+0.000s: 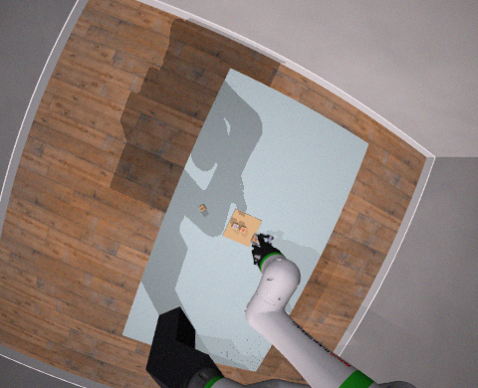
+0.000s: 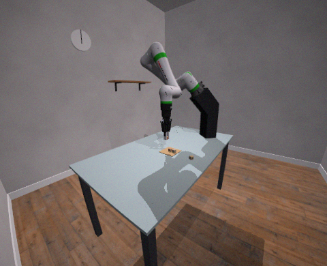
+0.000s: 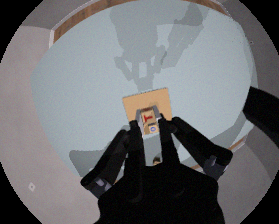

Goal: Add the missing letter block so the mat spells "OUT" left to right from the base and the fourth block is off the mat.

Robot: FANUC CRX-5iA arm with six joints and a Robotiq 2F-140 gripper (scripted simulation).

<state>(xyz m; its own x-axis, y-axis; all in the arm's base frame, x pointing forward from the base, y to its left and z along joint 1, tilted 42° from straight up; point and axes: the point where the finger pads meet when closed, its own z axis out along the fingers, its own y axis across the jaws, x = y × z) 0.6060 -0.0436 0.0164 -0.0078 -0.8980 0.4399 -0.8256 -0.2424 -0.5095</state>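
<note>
The mat lies 130 mm below my hand and 40 mm to the left of it.
</note>
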